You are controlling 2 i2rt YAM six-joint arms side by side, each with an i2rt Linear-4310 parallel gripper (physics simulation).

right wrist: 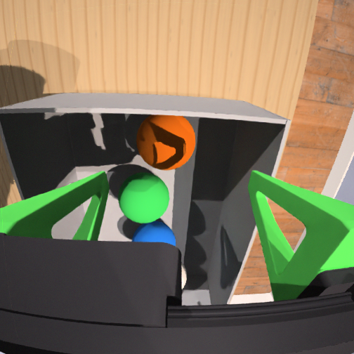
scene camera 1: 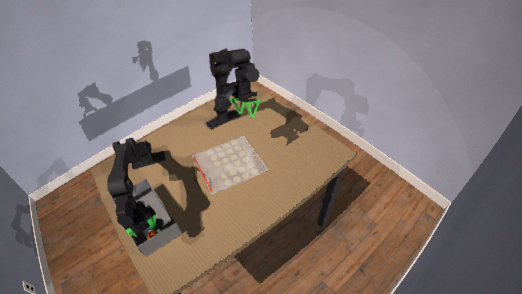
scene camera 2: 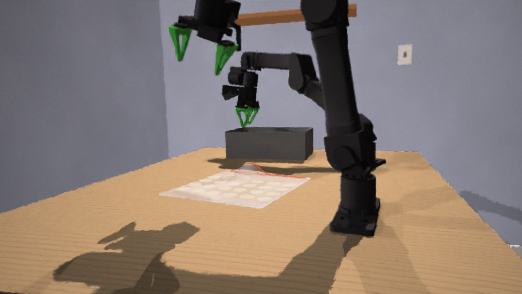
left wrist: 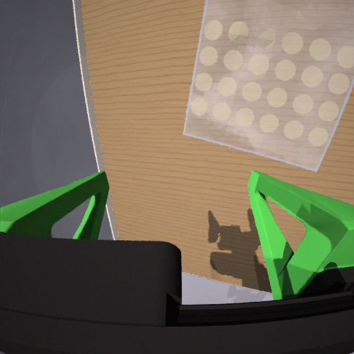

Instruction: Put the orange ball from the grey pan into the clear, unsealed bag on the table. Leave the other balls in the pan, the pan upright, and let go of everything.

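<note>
The orange ball lies in the upright grey pan, close to its upper wall in the right wrist view. My right gripper is open and empty, pointing down over the pan, its tips near rim height in scene camera 2. The orange ball shows above the line between its tips in the right wrist view. The clear bag lies flat, its red-edged mouth raised a little and facing the pan. My left gripper is open and empty, high above the table.
In the right wrist view, a green ball lies below the orange one, then a blue ball and a partly hidden white ball. The pan stands near the table's left edge in scene camera 1. The bag lies between the pan and the left arm.
</note>
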